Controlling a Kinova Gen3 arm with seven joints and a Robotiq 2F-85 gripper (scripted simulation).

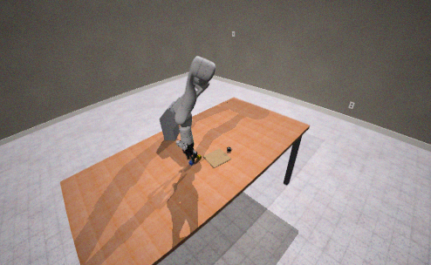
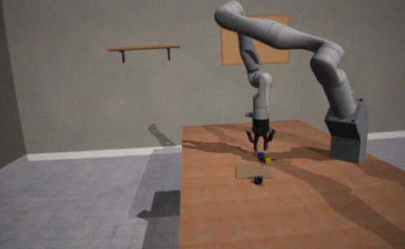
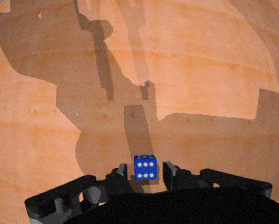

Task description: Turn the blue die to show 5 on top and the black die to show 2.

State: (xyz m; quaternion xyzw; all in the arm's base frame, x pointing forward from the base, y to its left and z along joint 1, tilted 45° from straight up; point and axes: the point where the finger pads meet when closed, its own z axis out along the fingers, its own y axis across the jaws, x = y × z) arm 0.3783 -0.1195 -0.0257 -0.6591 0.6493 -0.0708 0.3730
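My gripper is now 40 mm above the blue die. The rest, counted from my hand: yellow die (70 mm to the left, 40 mm below, 20 mm behind); tan mat (170 mm to the left, 60 mm ahead, 50 mm below); black die (280 mm to the left, 60 mm ahead, 40 mm below).
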